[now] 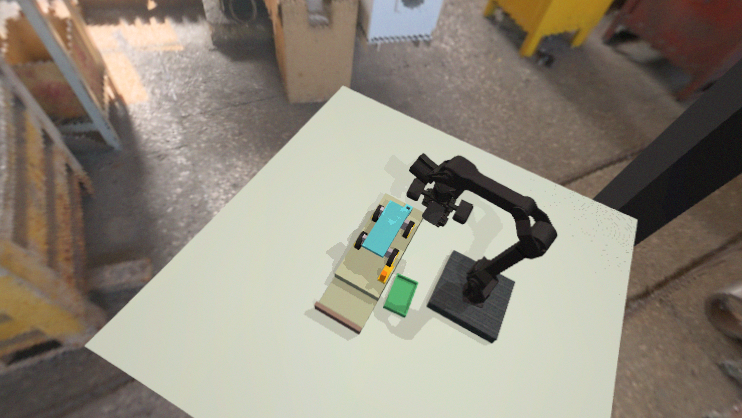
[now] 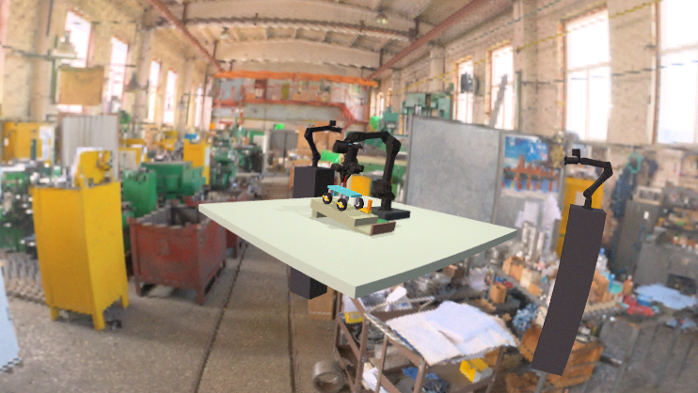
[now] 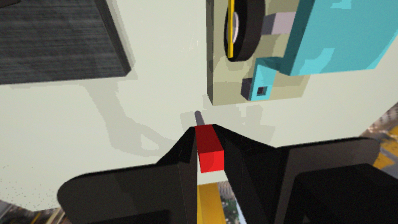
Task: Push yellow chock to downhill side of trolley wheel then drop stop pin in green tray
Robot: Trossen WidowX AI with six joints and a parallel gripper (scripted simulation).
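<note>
Right now the green tray is 230 mm to the left of my gripper tip, 180 mm below it and 20 mm ahead of it. From my gripper tip the other things lie so: ramp (130 mm below, 130 mm ahead, 100 mm to the left); stop pin (right at my gripper tip); trolley (120 mm ahead, 100 mm to the left, 60 mm below).
</note>
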